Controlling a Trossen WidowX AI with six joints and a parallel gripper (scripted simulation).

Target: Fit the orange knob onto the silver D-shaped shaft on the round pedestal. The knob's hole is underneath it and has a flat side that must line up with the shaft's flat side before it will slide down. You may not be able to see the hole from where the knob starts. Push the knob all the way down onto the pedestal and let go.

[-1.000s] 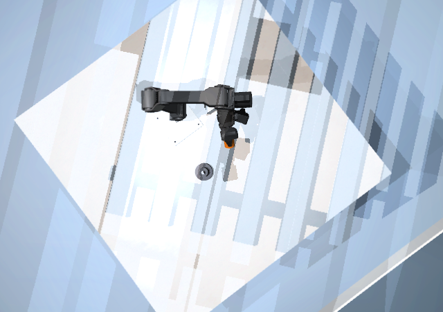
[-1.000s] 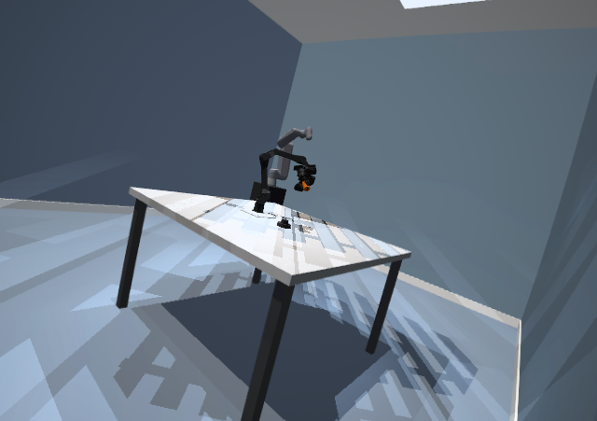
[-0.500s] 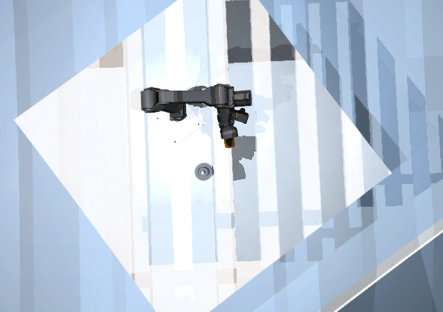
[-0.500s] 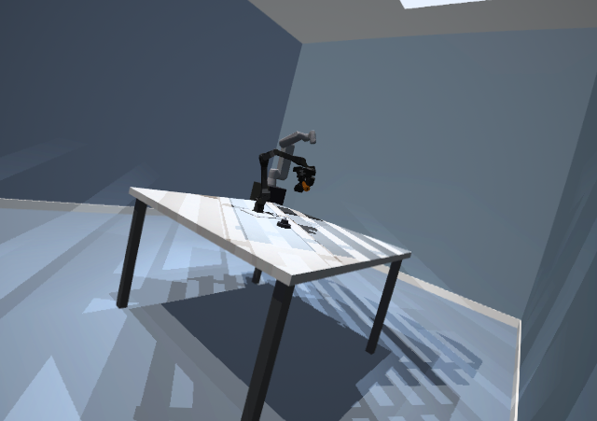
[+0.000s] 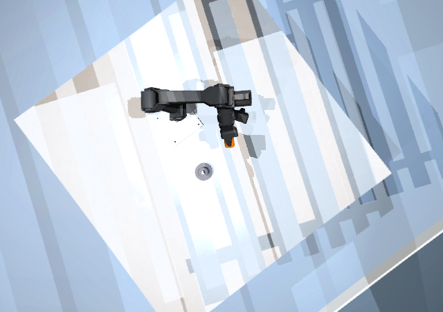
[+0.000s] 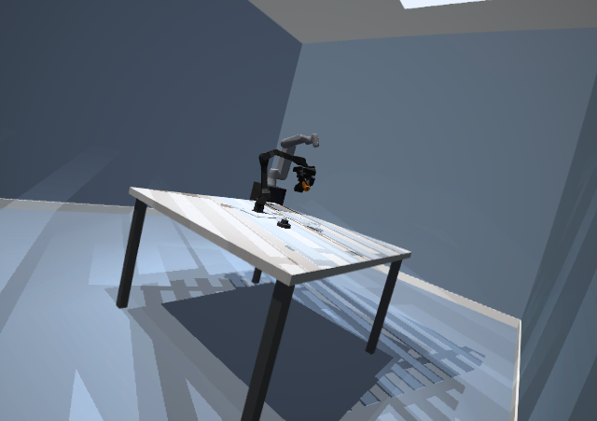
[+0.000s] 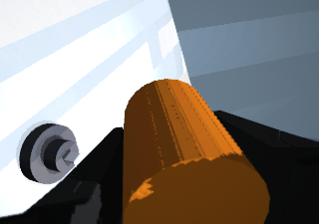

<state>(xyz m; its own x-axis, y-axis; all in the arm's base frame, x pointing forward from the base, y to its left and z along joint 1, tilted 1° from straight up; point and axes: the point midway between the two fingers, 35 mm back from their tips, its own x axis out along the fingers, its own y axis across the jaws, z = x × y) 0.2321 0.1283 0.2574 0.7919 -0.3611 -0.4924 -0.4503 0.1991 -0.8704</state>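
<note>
Right now the dark round pedestal is 40 mm ahead of my gripper tip, 170 mm to the right of it and 220 mm below it. Round my gripper tip: orange knob: 30 mm behind, 10 mm to the left, 20 mm above.
</note>
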